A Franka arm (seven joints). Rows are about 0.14 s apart.
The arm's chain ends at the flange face. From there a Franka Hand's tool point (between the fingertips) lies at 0.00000 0.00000 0.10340 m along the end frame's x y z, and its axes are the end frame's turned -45 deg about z.
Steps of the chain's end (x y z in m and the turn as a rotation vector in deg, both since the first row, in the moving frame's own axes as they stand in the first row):
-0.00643 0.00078 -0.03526 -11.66 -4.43 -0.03
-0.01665 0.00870 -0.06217 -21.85 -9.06 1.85
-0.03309 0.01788 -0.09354 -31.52 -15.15 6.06
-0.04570 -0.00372 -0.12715 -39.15 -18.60 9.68
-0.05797 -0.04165 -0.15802 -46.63 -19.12 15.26
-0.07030 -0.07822 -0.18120 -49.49 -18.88 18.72
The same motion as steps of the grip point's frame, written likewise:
-0.02547 0.00516 -0.03770 -5.11 -11.38 -0.03
-0.05651 0.00961 -0.07086 -9.04 -21.86 1.85
-0.09293 0.00577 -0.11219 -11.58 -33.00 6.06
-0.09832 -0.01719 -0.15528 -14.53 -40.84 9.68
-0.08848 -0.05048 -0.19528 -19.45 -46.49 15.26
-0.07421 -0.08507 -0.22196 -21.64 -48.34 18.72

